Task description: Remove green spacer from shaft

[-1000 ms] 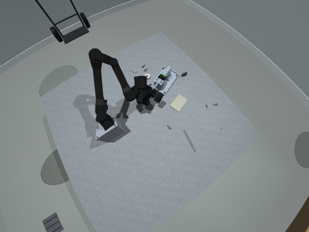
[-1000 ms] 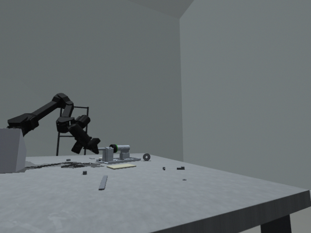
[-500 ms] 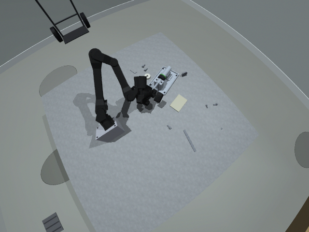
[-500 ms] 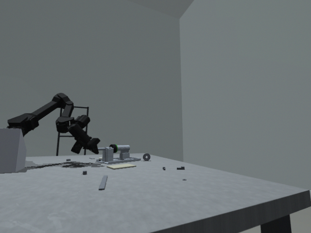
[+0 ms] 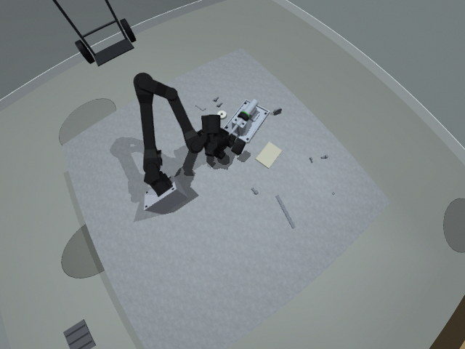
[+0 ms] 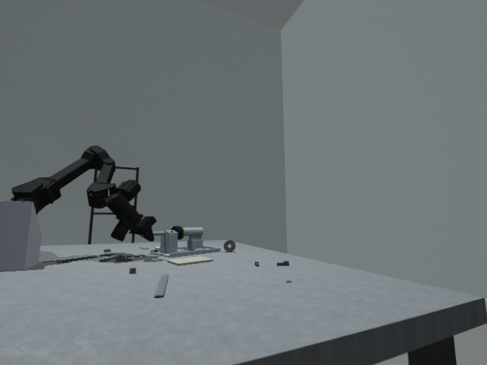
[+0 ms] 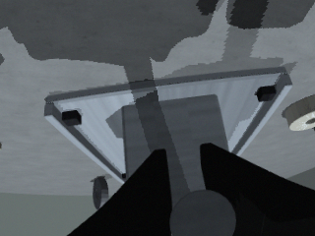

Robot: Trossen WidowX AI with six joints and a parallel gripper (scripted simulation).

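My gripper tip is now 50 mm short of the grey shaft, 20 mm to the right of it and 20 mm below it. The rest, counted from my gripper tip: green spacer: 110 mm ahead, 30 mm to the left, 20 mm above; then white ring: 150 mm to the left, 60 mm ahead, 50 mm below; then dark spacer: 90 mm ahead, 30 mm to the left, 20 mm above.
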